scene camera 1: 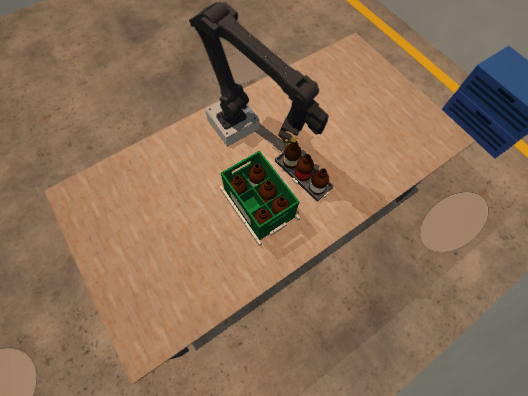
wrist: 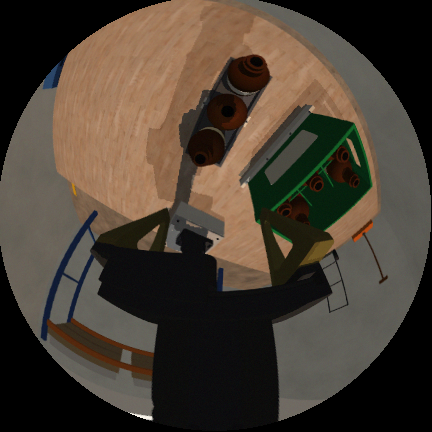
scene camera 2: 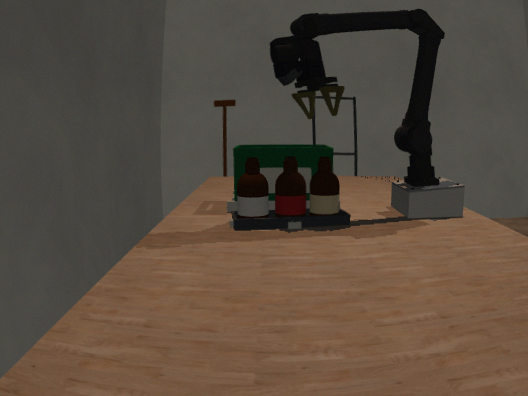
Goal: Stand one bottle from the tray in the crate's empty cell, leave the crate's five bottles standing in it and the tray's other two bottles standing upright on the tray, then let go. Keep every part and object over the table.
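Pixels of known places: gripper, fingertip midpoint: (scene camera 1: pixel 290 132) (wrist: pixel 214 212) (scene camera 2: pixel 322 117); arm's base, origin of the base link: (scene camera 1: pixel 231 117) (wrist: pixel 193 240) (scene camera 2: pixel 421 183).
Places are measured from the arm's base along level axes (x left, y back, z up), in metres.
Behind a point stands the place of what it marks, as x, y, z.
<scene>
A green crate (scene camera 1: pixel 294 210) @(-0.030, -0.543, 0.023) (scene camera 2: pixel 284 155) (wrist: pixel 330 131) @(-0.017, -0.503, 0.058) holds five brown bottles standing in cells. Its empty cell (scene camera 1: pixel 250 202) @(-0.139, -0.384, -0.073) is the middle one on the side away from the tray. A dark tray (scene camera 1: pixel 327 191) @(0.170, -0.528, -0.056) (scene camera 2: pixel 265 223) @(0.200, -0.451, -0.068) (wrist: pixel 230 145) @(0.081, -0.329, -0.056) beside the crate bears three upright bottles: cream-label (scene camera 1: pixel 292 153) @(0.111, -0.328, 0.035) (scene camera 2: pixel 324 192) @(0.167, -0.314, -0.002) (wrist: pixel 206 146) @(0.131, -0.327, 0.060), red-label (scene camera 1: pixel 304 168) @(0.114, -0.413, 0.030) (scene camera 2: pixel 290 192) @(0.173, -0.394, -0.001) (wrist: pixel 226 111) @(0.137, -0.392, 0.079) and white-label (scene camera 1: pixel 320 181) @(0.132, -0.500, 0.035) (scene camera 2: pixel 252 192) @(0.187, -0.481, 0.001) (wrist: pixel 248 74) @(0.147, -0.466, 0.051). My gripper (scene camera 1: pixel 290 140) @(0.094, -0.310, 0.177) (scene camera 2: pixel 322 116) @(0.094, -0.310, 0.177) (wrist: pixel 214 212) @(0.094, -0.310, 0.177) is open and empty, well above bottle height, near the cream-label end of the tray. In the wrist view the empty cell is hidden.
The arm's pale base block (scene camera 1: pixel 235 134) @(-0.027, -0.077, -0.022) (scene camera 2: pixel 434 200) @(0.106, 0.007, -0.034) stands at the table edge near the crate and tray. A pale strip (scene camera 1: pixel 240 215) @(-0.211, -0.419, -0.052) runs along the crate's foot. The dark arm reaches over the table. A blue cabinet (scene camera 1: pixel 500 100) is beyond the table.
</scene>
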